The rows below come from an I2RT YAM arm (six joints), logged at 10 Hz.
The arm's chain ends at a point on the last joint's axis. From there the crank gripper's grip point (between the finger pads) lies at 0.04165 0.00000 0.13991 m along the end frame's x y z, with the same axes.
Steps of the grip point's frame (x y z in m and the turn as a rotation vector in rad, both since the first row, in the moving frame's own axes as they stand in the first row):
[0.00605 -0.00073 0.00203 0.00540 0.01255 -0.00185]
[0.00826 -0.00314 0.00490 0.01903 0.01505 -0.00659]
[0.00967 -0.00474 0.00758 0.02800 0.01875 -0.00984]
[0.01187 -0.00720 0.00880 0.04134 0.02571 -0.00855]
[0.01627 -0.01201 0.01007 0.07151 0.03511 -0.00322]
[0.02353 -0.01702 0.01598 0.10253 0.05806 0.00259]
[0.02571 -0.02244 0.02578 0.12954 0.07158 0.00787]
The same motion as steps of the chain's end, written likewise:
[0.00430 0.00010 0.00257 0.00540 0.01255 -0.00185]
[0.00617 -0.00020 0.00557 0.01903 0.01505 -0.00659]
[0.00708 -0.00041 0.00845 0.02800 0.01875 -0.00984]
[0.00831 -0.00107 0.01004 0.04134 0.02571 -0.00855]
[0.01140 -0.00193 0.01198 0.07151 0.03511 -0.00322]
[0.01548 -0.00295 0.01936 0.10253 0.05806 0.00259]
[0.01577 -0.00494 0.03026 0.12954 0.07158 0.00787]

